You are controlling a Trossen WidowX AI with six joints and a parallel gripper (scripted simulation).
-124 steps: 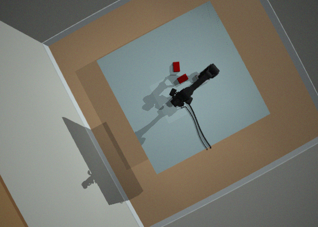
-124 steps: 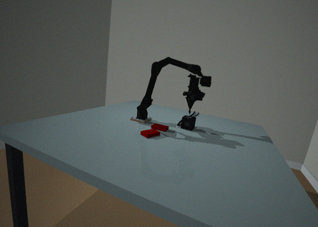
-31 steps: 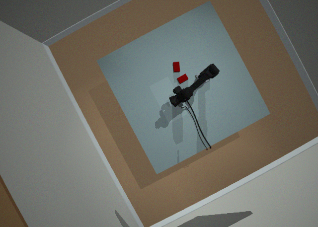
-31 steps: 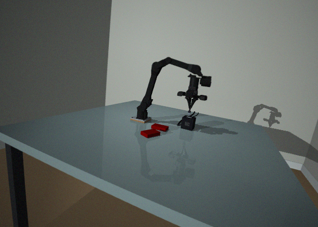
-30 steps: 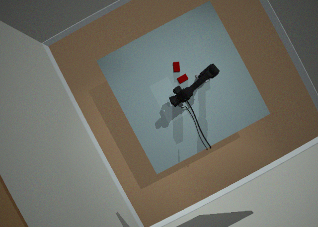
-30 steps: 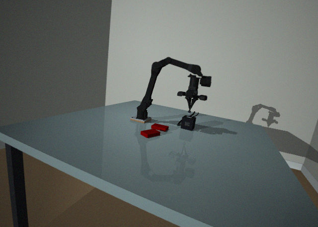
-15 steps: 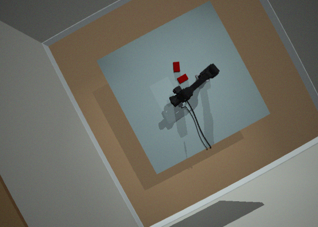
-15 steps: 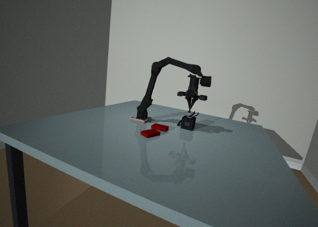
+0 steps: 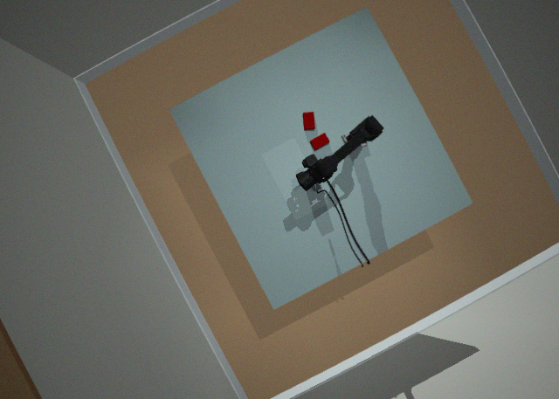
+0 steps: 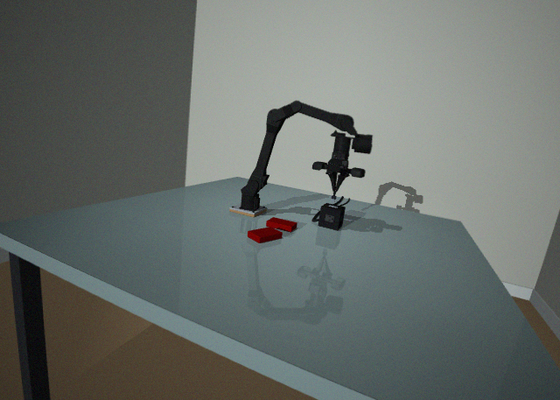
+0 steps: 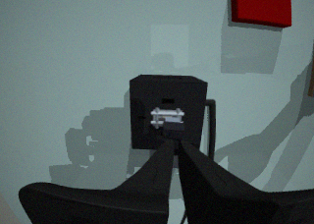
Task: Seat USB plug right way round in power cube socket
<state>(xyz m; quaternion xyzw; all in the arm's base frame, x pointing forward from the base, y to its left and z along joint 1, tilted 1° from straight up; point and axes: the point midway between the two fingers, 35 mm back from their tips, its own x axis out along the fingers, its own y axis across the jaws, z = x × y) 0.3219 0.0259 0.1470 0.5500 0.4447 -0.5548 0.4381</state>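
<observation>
Right now my gripper tip is 20 mm above the silver USB plug.
</observation>
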